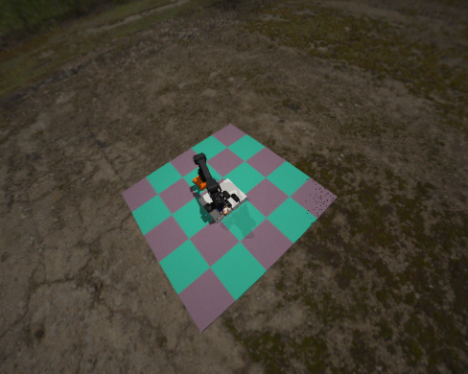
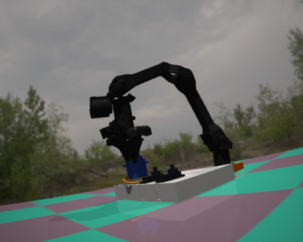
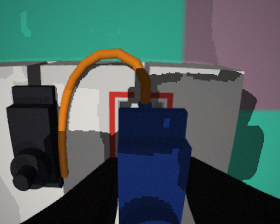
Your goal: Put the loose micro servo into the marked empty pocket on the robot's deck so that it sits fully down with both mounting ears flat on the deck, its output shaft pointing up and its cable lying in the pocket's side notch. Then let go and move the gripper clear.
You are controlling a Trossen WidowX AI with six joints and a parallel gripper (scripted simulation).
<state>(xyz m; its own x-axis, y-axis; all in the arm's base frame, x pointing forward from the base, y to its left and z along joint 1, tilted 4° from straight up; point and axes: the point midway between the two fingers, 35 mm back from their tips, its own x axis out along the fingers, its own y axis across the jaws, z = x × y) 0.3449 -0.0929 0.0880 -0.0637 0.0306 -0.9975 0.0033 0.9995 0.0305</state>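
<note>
Right now my gripper tip is 12 cm past the white deck, 9 cm above it and 8 cm to the right of it.
</note>
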